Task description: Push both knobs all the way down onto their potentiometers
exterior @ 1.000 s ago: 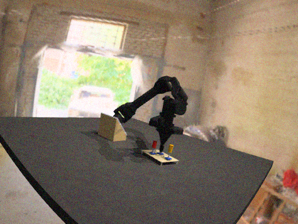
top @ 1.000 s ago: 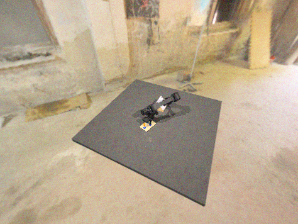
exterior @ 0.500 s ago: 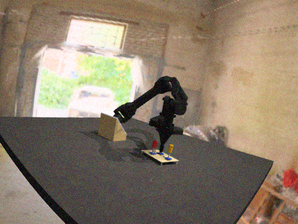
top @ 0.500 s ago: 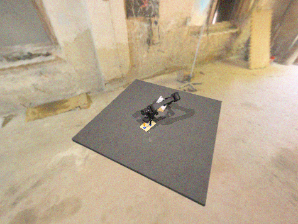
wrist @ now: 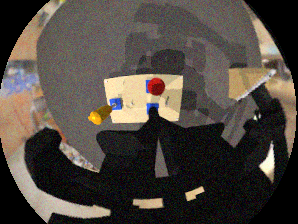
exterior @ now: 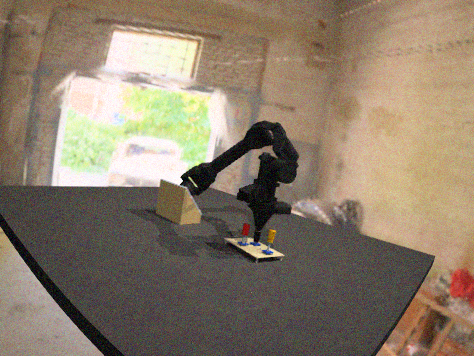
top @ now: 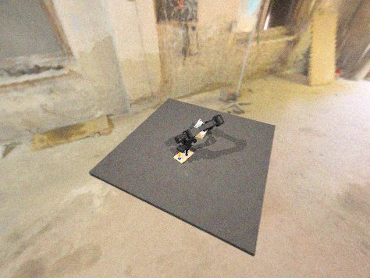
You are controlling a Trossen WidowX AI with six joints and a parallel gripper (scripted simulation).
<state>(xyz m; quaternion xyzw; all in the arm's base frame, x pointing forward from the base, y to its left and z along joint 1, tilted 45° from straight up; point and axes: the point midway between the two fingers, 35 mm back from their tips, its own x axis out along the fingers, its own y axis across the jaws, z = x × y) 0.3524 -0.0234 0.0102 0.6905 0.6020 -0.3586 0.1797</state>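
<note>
Right now the black knob is 1 cm below my gripper tip. The rest, counted from my gripper tip: yellow knob 7 cm ahead, 3 cm to the right, 1 cm above.
</note>
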